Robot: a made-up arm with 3 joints.
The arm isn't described. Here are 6 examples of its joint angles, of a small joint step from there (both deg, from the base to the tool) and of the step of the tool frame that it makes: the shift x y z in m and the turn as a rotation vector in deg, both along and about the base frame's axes.
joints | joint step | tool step
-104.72 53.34 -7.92 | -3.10 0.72 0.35 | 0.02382 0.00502 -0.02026 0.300 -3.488 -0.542
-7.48 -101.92 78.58 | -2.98 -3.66 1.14 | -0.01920 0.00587 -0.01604 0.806 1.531 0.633
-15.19 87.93 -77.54 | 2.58 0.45 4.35 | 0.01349 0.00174 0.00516 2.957 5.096 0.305
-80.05 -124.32 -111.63 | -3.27 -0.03 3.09 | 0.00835 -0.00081 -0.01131 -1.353 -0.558 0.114
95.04 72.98 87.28 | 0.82 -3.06 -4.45 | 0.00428 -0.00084 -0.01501 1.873 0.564 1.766
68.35 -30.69 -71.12 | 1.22 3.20 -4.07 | 0.00340 -0.00023 -0.01179 1.532 -5.577 -0.140
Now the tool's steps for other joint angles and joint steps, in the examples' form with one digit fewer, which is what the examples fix.
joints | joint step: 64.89 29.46 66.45 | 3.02 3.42 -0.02
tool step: 0.0142 0.0072 -0.0121 -0.29 -0.42 0.93
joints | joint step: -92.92 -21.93 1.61 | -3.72 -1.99 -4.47
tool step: 0.0195 0.0003 -0.0340 -1.53 -6.06 0.19
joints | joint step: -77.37 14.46 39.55 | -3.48 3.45 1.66
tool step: -0.0011 0.0127 -0.0466 0.88 -5.19 -1.73
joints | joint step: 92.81 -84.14 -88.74 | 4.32 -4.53 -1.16
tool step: 0.0073 0.0048 -0.0105 -0.79 7.66 -0.41
